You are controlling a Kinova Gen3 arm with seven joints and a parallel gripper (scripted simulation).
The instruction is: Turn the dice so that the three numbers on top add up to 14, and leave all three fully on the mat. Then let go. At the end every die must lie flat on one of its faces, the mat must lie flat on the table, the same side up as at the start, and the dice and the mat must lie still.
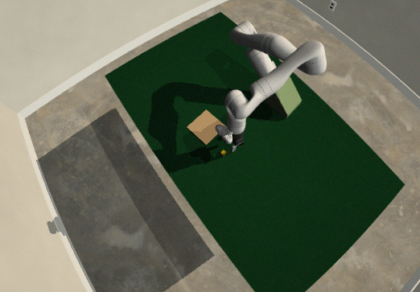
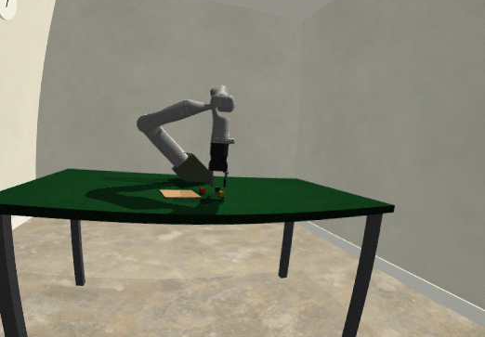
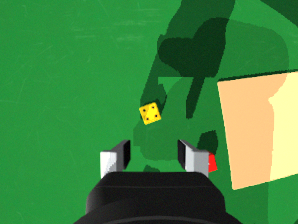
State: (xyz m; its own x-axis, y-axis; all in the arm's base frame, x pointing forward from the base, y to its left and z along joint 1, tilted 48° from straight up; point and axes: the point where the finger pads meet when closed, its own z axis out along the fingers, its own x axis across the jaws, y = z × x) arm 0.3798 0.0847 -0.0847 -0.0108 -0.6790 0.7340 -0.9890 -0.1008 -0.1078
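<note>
Right now the yellow die is 40 mm ahead of my hand and 40 mm below it. Round my hand: black die (60 mm behind, 10 mm to the left, 40 mm below); tan mat (20 mm ahead, 160 mm to the right, 50 mm below); red die (20 mm behind, 60 mm to the right, 40 mm below).
</note>
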